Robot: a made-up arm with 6 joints. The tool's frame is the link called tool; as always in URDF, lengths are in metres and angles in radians.
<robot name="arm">
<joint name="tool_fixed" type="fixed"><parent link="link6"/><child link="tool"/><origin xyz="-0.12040 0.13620 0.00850" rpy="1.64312 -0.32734 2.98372"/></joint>
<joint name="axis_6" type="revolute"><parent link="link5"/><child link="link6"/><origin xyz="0.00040 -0.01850 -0.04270"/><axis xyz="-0.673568 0.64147 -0.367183"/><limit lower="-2.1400" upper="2.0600" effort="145" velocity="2.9"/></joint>
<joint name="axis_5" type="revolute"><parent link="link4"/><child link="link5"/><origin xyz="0.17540 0.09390 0.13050"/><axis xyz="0.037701 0.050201 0.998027"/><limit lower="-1.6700" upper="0.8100" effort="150" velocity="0.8"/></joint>
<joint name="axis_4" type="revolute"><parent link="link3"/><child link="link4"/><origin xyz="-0.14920 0.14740 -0.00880"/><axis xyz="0 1 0"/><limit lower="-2.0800" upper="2.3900" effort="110" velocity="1.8"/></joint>
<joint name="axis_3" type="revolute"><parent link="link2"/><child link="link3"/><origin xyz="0.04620 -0.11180 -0.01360"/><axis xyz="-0.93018 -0.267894 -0.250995"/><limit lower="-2.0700" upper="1.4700" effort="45" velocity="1.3"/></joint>
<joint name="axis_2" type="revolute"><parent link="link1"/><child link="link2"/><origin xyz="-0.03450 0.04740 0.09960"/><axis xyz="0 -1 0"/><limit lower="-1.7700" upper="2.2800" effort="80" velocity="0.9"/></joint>
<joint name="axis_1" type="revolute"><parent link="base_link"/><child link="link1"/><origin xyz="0.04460 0.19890 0.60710"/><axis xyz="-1 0 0"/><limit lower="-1.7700" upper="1.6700" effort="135" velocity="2.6"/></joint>
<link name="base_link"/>
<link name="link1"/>
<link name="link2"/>
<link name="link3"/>
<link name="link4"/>
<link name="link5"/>
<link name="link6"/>
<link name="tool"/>
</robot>
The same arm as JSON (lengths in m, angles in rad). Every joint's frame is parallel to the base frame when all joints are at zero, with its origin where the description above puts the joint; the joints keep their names.
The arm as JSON. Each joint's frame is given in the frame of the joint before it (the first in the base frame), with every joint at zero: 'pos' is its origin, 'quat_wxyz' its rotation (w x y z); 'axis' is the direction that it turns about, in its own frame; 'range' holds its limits. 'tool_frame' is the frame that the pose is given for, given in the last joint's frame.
{
  "length_unit": "m",
  "angle_unit": "rad",
  "joints": [
    {
      "joint": "axis_1",
      "pos": [
        0.0446,
        0.1989,
        0.6071
      ],
      "quat_wxyz": [
        1.0,
        0.0,
        0.0,
        0.0
      ],
      "axis": [
        -1.0,
        0.0,
        0.0
      ],
      "range": [
        -1.77,
        1.67
      ]
    },
    {
      "joint": "axis_2",
      "pos": [
        -0.0345,
        0.0474,
        0.0996
      ],
      "quat_wxyz": [
        1.0,
        0.0,
        0.0,
        0.0
      ],
      "axis": [
        0.0,
        -1.0,
        0.0
      ],
      "range": [
        -1.77,
        2.28
      ]
    },
    {
      "joint": "axis_3",
      "pos": [
        0.0462,
        -0.1118,
        -0.0136
      ],
      "quat_wxyz": [
        1.0,
        0.0,
        0.0,
        0.0
      ],
      "axis": [
        -0.93018,
        -0.267894,
        -0.250995
      ],
      "range": [
        -2.07,
        1.47
      ]
    },
    {
      "joint": "axis_4",
      "pos": [
        -0.1492,
        0.1474,
        -0.0088
      ],
      "quat_wxyz": [
        1.0,
        0.0,
        0.0,
        0.0
      ],
      "axis": [
        0.0,
        1.0,
        0.0
      ],
      "range": [
        -2.08,
        2.39
      ]
    },
    {
      "joint": "axis_5",
      "pos": [
        0.1754,
        0.0939,
        0.1305
      ],
      "quat_wxyz": [
        1.0,
        0.0,
        0.0,
        0.0
      ],
      "axis": [
        0.037701,
        0.050201,
        0.998027
      ],
      "range": [
        -1.67,
        0.81
      ]
    },
    {
      "joint": "axis_6",
      "pos": [
        0.0004,
        -0.0185,
        -0.0427
      ],
      "quat_wxyz": [
        1.0,
        0.0,
        0.0,
        0.0
      ],
      "axis": [
        -0.673568,
        0.64147,
        -0.367183
      ],
      "range": [
        -2.14,
        2.06
      ]
    }
  ],
  "tool_frame": {
    "pos": [
      -0.1204,
      0.1362,
      0.0085
    ],
    "quat_wxyz": [
      0.065946,
      -0.167596,
      -0.711424,
      -0.679293
    ]
  }
}

